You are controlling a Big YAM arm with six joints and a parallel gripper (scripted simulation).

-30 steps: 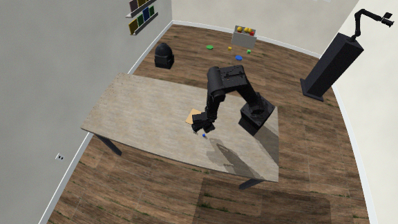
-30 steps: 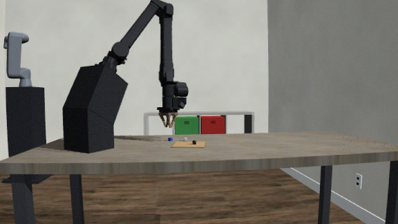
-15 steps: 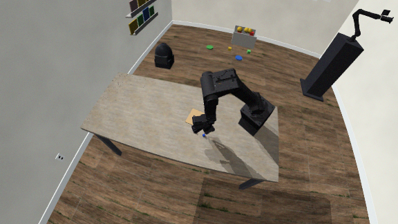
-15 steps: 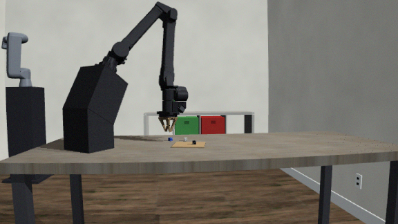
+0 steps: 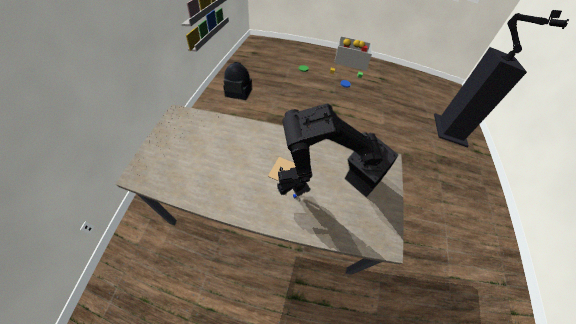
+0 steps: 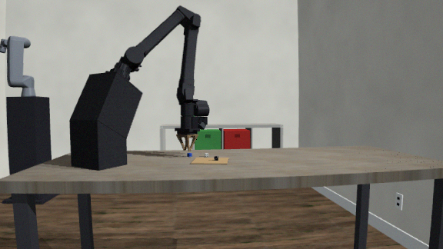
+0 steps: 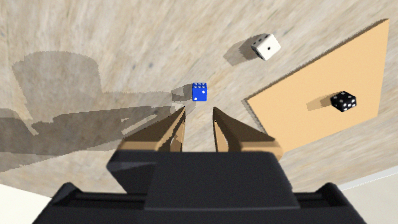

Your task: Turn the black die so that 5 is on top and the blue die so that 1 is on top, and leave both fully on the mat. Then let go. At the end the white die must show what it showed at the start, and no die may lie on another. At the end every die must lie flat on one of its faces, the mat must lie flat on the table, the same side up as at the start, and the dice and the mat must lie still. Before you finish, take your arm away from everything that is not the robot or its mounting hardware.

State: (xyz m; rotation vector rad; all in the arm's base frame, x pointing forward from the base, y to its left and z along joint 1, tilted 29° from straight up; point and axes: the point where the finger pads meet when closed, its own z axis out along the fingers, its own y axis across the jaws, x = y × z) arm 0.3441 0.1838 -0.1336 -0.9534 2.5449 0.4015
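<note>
Right now the blue die is 30 mm below my hand, 10 mm to the left of it and 10 mm ahead of it. The rest, counted from my hand: black die: 120 mm to the right, 120 mm ahead, 20 mm below; white die: 80 mm ahead, 30 mm below; tan mat: 120 mm to the right, 100 mm ahead, 40 mm below.
</note>
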